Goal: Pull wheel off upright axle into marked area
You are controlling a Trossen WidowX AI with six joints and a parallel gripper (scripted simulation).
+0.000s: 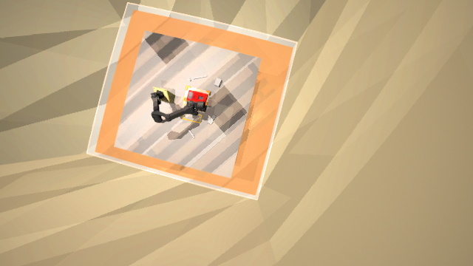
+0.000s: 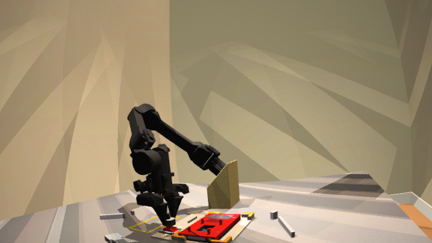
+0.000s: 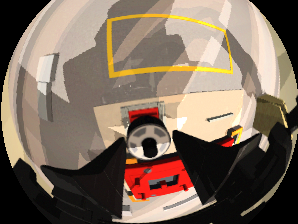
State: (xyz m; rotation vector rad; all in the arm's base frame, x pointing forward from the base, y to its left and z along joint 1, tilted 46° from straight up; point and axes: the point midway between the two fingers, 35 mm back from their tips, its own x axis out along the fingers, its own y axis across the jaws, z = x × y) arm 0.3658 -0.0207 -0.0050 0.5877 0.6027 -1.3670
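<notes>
Right now the black wheel is right at my gripper tip.
</notes>
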